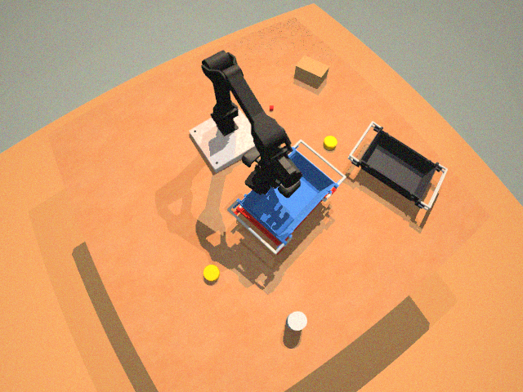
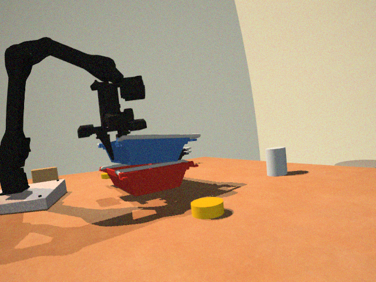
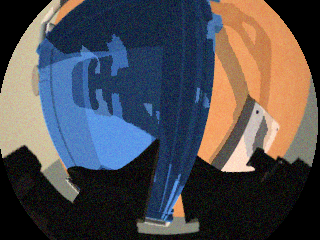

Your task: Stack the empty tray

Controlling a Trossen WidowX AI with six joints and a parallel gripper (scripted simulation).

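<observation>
Now: gripper tip 70 mm short of the blue tray, 30 mm below it and 20 mm to the right of it. From my gripper tip the other things lie so: tan box: 460 mm to the left, 380 mm behind, 60 mm below; red cube: 310 mm behind, 210 mm to the left, 80 mm below.
</observation>
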